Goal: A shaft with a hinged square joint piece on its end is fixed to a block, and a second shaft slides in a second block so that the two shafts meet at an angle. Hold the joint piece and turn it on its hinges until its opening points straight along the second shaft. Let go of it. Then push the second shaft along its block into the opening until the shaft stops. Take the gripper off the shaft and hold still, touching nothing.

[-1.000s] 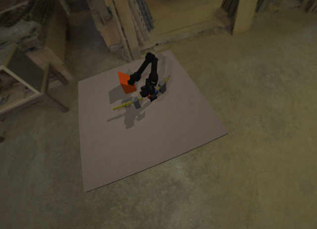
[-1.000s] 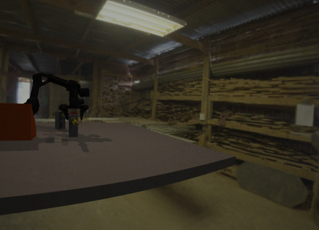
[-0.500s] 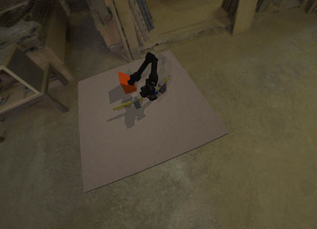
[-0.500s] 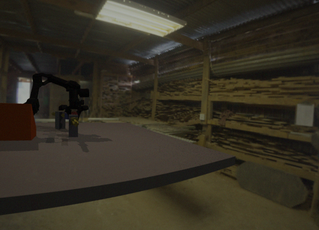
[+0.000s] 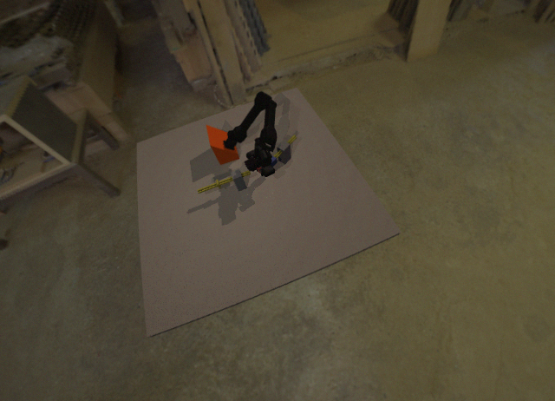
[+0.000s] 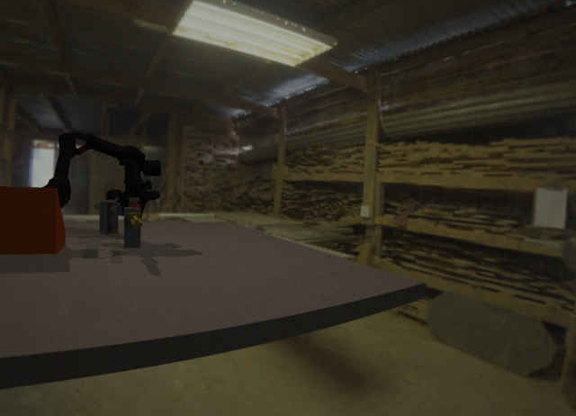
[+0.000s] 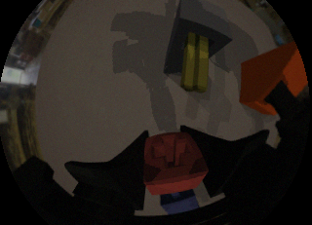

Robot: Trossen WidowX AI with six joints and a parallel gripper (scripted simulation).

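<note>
The red square joint piece lies 30 mm above my gripper tip, 20 mm to the left of it and 10 mm behind it.
</note>
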